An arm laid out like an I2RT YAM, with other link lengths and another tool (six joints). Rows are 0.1 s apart.
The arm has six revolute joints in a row. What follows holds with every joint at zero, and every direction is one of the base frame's.
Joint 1 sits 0.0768 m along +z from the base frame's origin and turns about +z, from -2.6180 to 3.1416 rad.
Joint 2 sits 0.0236 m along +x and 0.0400 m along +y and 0.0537 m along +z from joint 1 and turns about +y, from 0.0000 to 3.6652 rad.
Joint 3 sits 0.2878 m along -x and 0.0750 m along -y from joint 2 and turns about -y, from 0.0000 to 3.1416 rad.
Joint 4 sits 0.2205 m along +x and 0.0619 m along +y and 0.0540 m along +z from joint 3 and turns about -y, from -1.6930 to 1.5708 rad.
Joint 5 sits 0.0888 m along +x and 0.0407 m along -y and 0.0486 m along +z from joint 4 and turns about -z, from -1.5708 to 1.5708 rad.
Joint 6 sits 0.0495 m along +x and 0.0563 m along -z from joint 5 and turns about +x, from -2.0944 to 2.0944 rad.
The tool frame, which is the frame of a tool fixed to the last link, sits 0.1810 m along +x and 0.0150 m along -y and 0.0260 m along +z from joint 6; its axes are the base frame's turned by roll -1.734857, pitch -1.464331 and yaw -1.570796 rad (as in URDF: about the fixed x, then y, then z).
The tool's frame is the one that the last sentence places.
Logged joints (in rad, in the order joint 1, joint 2, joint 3, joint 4, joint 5, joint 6), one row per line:
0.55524, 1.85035, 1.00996, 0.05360, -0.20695, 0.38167
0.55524, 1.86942, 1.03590, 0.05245, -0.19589, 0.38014
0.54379, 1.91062, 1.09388, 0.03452, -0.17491, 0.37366
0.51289, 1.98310, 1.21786, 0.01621, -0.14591, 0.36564
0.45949, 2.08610, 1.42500, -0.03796, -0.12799, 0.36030
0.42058, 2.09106, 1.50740, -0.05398, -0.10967, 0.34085
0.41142, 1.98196, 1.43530, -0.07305, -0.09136, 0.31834
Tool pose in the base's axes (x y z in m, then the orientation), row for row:
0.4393, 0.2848, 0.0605, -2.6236, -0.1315, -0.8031
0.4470, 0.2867, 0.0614, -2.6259, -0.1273, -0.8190
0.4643, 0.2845, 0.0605, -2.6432, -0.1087, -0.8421
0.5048, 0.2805, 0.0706, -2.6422, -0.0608, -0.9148
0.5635, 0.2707, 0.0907, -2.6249, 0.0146, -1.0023
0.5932, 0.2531, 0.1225, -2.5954, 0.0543, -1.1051
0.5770, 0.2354, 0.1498, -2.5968, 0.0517, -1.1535
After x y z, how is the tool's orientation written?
As a rotation vector, in radians.
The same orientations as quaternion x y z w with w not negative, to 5 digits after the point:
-0.93657, -0.04694, -0.28669, 0.19606
-0.93574, -0.04536, -0.29185, 0.19278
-0.93624, -0.03850, -0.29828, 0.18167
-0.93073, -0.02142, -0.32224, 0.17157
-0.92137, 0.00512, -0.35182, 0.16514
-0.90813, 0.01900, -0.38668, 0.15941
-0.90351, 0.01799, -0.40134, 0.14927

